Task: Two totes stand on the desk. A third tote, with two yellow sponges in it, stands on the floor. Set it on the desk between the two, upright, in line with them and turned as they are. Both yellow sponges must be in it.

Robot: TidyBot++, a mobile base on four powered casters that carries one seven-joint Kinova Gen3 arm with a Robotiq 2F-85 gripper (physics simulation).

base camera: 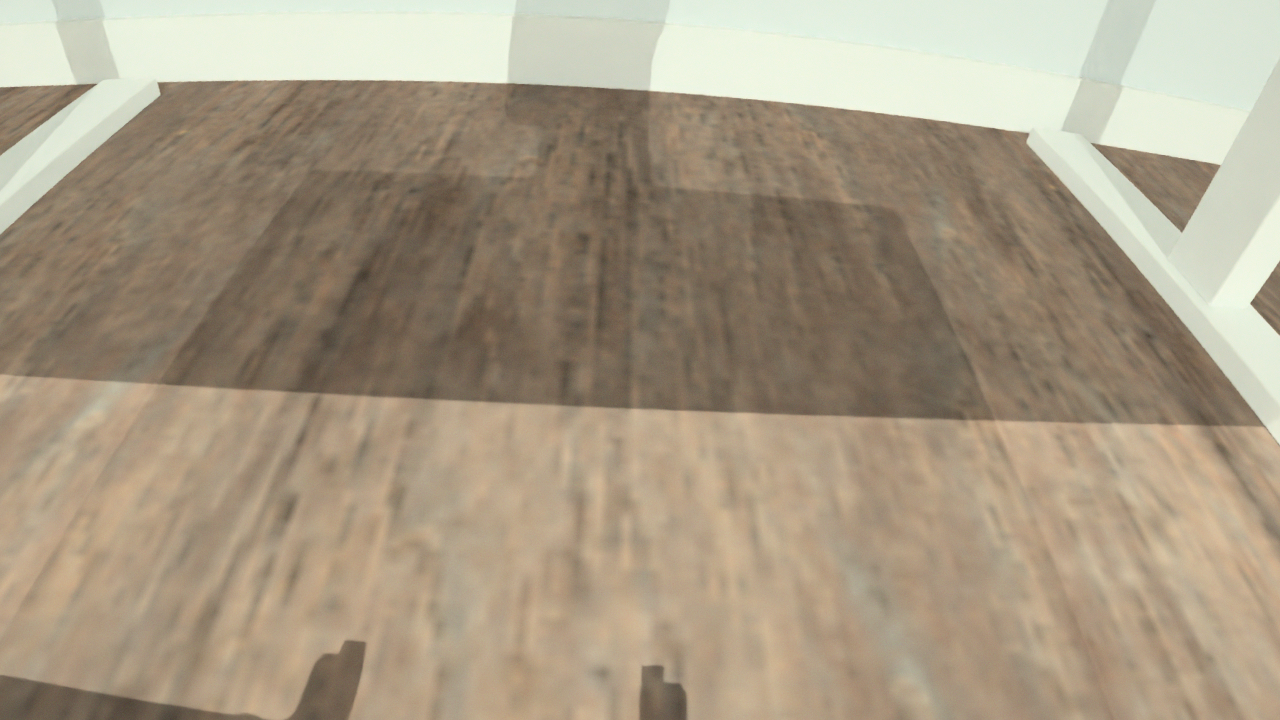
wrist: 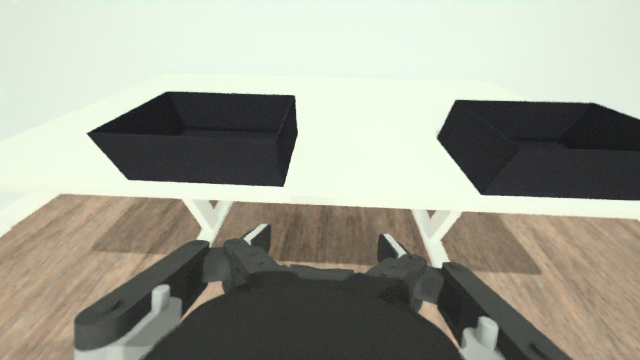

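In the wrist view, two black totes stand upright on the white desk (wrist: 365, 150). The left tote (wrist: 200, 157) stands near the front edge, and its visible inside shows no sponge. The right tote (wrist: 575, 172) stands near the front edge too and is cut off by the view's right side. A gap of bare desk lies between them. My gripper (wrist: 323, 240) is open, with nothing between its fingers, in front of the desk's front edge. The third tote and the yellow sponges do not show in either view.
White desk feet (base camera: 76, 147) (base camera: 1154, 259) stand on the wooden floor (base camera: 626, 537) at left and right in the base view. A pale wall (base camera: 358, 44) (wrist: 320, 35) runs behind the desk. Shadows of the gripper's fingers fall on the floor at the bottom of the base view.
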